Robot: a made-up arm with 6 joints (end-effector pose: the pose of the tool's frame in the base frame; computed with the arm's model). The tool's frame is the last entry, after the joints.
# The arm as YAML. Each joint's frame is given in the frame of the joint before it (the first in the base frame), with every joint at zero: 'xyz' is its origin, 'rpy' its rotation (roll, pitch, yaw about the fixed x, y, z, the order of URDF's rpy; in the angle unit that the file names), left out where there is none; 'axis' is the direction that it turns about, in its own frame. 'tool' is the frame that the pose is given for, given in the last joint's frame.
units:
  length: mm
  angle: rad
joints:
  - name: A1
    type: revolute
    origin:
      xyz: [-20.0, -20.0, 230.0]
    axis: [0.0, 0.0, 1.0]
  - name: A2
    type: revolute
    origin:
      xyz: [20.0, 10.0, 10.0]
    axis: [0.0, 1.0, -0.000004]
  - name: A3
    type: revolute
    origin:
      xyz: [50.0, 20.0, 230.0]
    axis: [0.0, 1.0, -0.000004]
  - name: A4
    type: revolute
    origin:
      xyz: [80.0, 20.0, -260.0]
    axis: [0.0, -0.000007, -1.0]
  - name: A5
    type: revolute
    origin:
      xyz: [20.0, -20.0, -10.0]
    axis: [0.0, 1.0, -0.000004]
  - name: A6
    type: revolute
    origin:
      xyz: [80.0, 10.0, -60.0]
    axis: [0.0, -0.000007, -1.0]
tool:
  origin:
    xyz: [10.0, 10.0, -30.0]
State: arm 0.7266 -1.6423 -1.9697 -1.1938 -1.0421 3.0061
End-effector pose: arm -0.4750 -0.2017 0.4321 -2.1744 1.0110 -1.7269
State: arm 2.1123 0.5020 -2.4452 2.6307 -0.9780 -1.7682
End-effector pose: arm -0.2323 0.3582 0.4792 1.0453 -0.3673 0.7223
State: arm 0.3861 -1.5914 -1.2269 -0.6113 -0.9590 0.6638
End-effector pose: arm -0.3723 -0.0251 0.5826 -0.6610 2.4379 -0.5915
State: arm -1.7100 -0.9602 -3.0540 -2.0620 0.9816 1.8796
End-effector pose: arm 0.1044 0.4738 0.5858 1.0560 1.2482 -0.2814
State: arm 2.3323 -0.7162 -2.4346 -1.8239 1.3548 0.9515
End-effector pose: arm 0.1135 -0.1700 0.8264 1.2026 -1.3342 -0.3260
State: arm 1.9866 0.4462 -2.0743 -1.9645 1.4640 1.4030
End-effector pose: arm -0.2347 0.4618 0.5666 0.3542 -1.9614 0.4281
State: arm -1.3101 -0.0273 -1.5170 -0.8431 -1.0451 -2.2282
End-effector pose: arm 0.2016 -0.2986 0.6376 -2.5646 0.8300 1.4204
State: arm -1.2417 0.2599 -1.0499 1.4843 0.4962 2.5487
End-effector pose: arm 0.1263 -0.4391 0.2205 -0.8482 -0.3520 1.1356
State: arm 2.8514 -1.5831 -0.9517 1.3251 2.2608 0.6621
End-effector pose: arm 0.0176 -0.1919 0.5474 -0.0881 -1.3117 -2.7554
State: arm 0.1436 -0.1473 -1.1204 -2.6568 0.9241 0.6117
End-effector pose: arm 0.4074 0.1013 0.4314 -2.0564 -0.9310 0.9844
